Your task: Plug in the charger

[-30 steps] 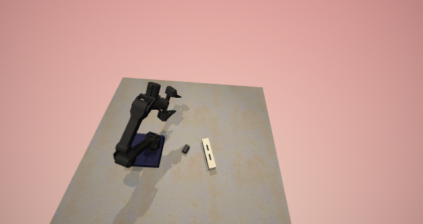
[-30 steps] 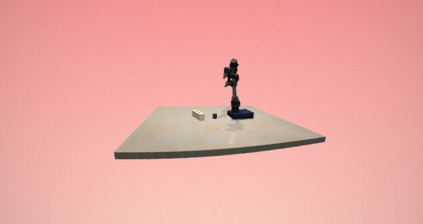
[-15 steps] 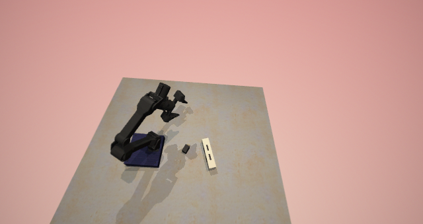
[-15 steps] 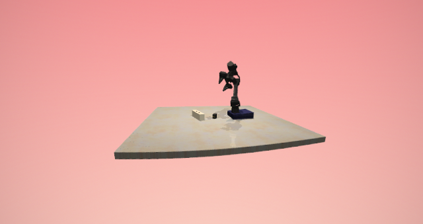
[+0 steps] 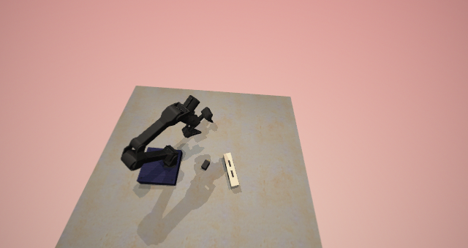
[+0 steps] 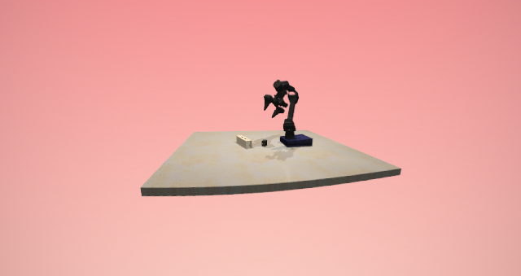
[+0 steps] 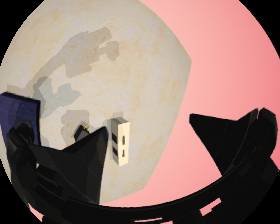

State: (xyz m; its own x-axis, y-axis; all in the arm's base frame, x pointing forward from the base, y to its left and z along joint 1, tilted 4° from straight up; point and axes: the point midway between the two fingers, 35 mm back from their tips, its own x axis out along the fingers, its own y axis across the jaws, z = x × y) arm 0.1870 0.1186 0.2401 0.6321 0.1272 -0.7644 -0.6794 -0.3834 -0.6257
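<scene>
Now: the dark charger 10 mm behind my gripper tip, 120 mm to the right of it and 230 mm below it.
</scene>
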